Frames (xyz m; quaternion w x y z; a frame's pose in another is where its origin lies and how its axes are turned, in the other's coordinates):
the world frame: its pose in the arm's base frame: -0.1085 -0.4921 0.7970 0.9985 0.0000 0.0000 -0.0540
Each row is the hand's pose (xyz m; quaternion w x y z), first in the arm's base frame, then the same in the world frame.
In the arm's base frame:
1: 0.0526 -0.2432 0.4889 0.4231 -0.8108 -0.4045 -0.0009
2: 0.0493 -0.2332 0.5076 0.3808 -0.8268 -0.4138 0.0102
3: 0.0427 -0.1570 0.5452 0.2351 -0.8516 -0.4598 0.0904
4: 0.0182 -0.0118 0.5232 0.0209 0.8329 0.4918 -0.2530
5: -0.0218 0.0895 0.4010 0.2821 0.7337 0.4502 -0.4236
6: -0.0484 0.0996 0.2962 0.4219 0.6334 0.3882 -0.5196
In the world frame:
1: 0.1333 0.2648 -0.3081 0.4225 -0.7878 -0.4477 0.0219
2: 0.1290 0.2744 -0.2894 0.3797 -0.8033 -0.4579 0.0308
3: 0.1142 0.3495 -0.2518 0.2299 -0.8255 -0.5051 0.1030
4: 0.0742 0.4912 -0.2738 0.0345 0.8051 0.5361 -0.2515
5: 0.0235 0.5876 -0.3960 0.3046 0.7083 0.4892 -0.4077
6: -0.0041 0.5947 -0.5008 0.4494 0.6115 0.4219 -0.4961

